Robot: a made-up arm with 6 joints. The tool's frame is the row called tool.
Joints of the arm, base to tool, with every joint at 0 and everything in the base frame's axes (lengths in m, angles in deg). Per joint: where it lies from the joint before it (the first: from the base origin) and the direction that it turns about. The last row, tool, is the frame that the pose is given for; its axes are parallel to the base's.
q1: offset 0.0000 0.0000 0.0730 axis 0 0 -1
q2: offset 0.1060 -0.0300 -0.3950 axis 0 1 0
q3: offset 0.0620 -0.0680 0.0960 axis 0 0 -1
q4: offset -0.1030 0.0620 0.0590 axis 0 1 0
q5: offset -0.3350 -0.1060 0.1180 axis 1 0 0
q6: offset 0.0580 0.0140 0.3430 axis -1 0 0
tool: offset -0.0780 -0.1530 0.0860
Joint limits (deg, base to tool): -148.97..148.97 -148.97..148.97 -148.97..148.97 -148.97..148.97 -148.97..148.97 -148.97..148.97
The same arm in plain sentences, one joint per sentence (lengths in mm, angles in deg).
The arm has six revolute joints in a row. What follows holds with every joint at zero, and every direction is one of the base frame's.
Joint 1 lies 73.0 mm along +z from the base frame's origin and rotates about -z, from -148.97 to 148.97 deg.
Joint 2 lies 106.0 mm along +x and 30.0 mm along -y and 395.0 mm along -z from joint 1 and rotates about +y, from -148.97 to 148.97 deg.
Joint 3 lies 62.0 mm along +x and 68.0 mm along -y and 96.0 mm along +z from joint 2 and rotates about -z, from -148.97 to 148.97 deg.
Joint 4 lies 103.0 mm along -x and 62.0 mm along +y and 59.0 mm along +z from joint 3 and rotates about +y, from -148.97 to 148.97 deg.
Joint 5 lies 335.0 mm along -x and 106.0 mm along -y and 118.0 mm along +z from joint 4 and rotates about +x, from -148.97 to 148.97 deg.
Joint 6 lies 58.0 mm along +x and 14.0 mm along +y and 343.0 mm along +z from joint 5 and rotates about -x, from -148.97 to 148.97 deg.
The tool frame, which is the frame that the pose is given for, lies 78.0 mm along -x and 153.0 mm along -y and 86.0 mm along +z from joint 6; its axes are parallel to the base frame's.

